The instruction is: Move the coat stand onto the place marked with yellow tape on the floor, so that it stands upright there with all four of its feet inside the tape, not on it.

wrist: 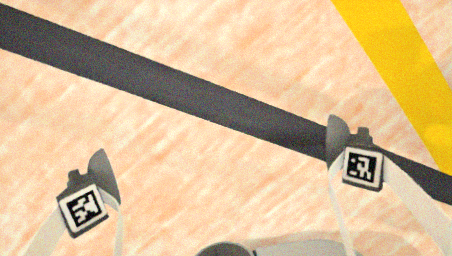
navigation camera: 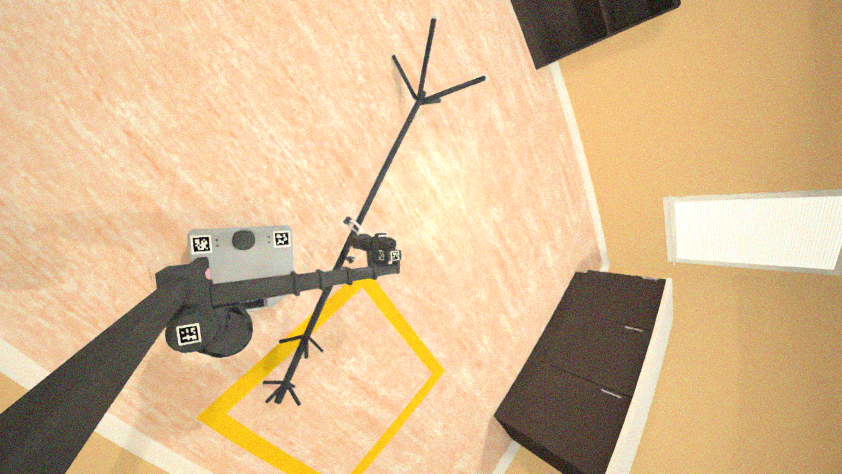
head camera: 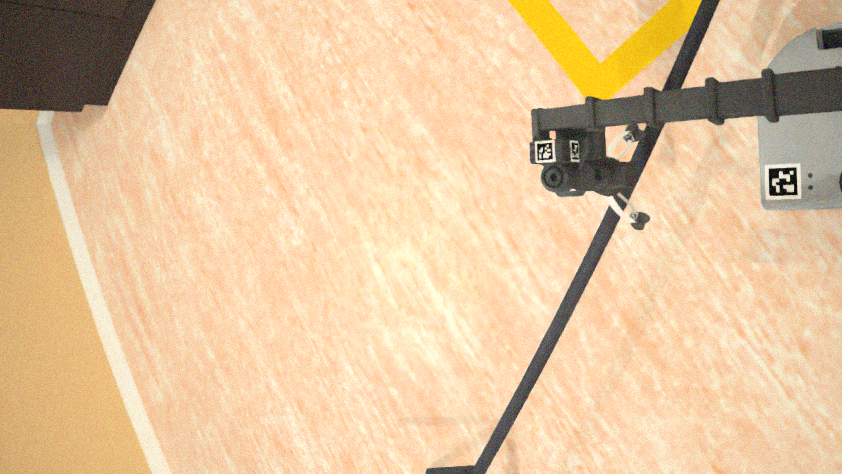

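Seen in the pictures: gripper, fingertip midpoint: (wrist: 220, 151) (navigation camera: 347, 239) (head camera: 640, 177); robot's base, origin of the base link: (navigation camera: 243, 239).
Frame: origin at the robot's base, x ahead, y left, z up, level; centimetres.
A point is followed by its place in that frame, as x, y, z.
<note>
The dark coat stand (head camera: 565, 312) {24.8, -55.7, 16.7} (navigation camera: 385, 170) {28.6, -58.5, 17.1} (wrist: 175, 95) {0.7, -43.2, 15.1} lies on its side. In the navigation camera its splayed feet are at the top and its hooked end lies over the taped area at the bottom. The yellow tape (head camera: 553, 35) {-37.2, -62.7, 0.1} (navigation camera: 400, 329) {-57.5, -73.4, 0.1} (wrist: 400, 65) {-29.5, -42.1, 0.1} forms a four-sided outline; the pole crosses one side. My gripper (head camera: 635, 177) {-2.2, -38.8, 17.0} (navigation camera: 349, 240) {-2.2, -38.8, 17.0} (wrist: 220, 151) {-2.2, -38.8, 17.0} is open above the middle of the pole, its fingers wide apart. In the wrist view the pole runs slantwise beyond the fingertips, and the right finger overlaps it. The arm hides part of the pole.
My base (head camera: 810, 141) {-6.8, -8.2, 16.0} (navigation camera: 265, 259) {-7.3, -6.7, 16.0} stands beside the pole. A dark cabinet (head camera: 58, 52) {-75.7, -275.0, 36.8} (navigation camera: 583, 353) {-110.8, -223.9, 44.5} stands by the wall (head camera: 47, 294) {37.0, -336.9, 29.3} (navigation camera: 648, 147) {69.7, -315.0, 68.9}, right of the tape in the navigation view. A dark shelf unit (navigation camera: 642, 22) {142.0, -228.0, 85.3} is at the top right there.
</note>
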